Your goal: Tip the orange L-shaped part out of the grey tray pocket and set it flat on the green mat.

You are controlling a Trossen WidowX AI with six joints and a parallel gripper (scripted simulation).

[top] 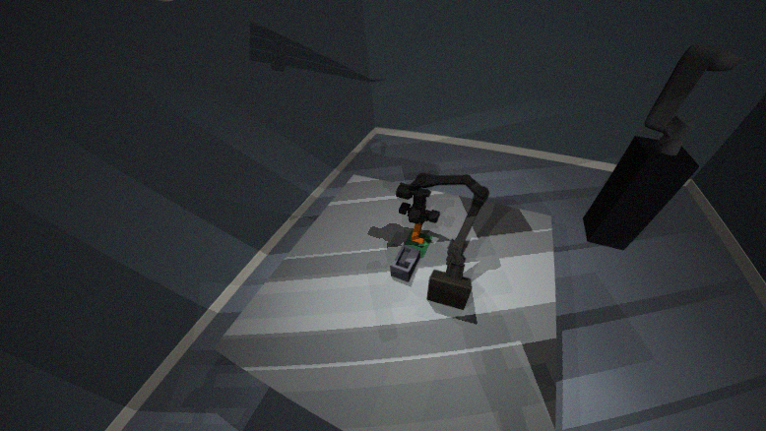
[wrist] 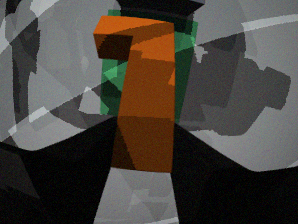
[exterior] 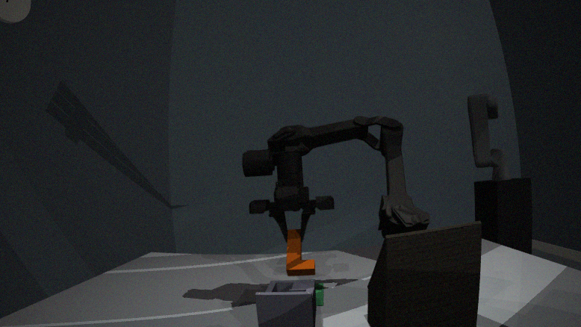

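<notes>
Right now the green mat is 20 mm to the left of my gripper tip and 140 mm below it. The rest, counted from my gripper tip: orange L-shaped part (10 mm behind, 30 mm to the left, 30 mm below).
</notes>
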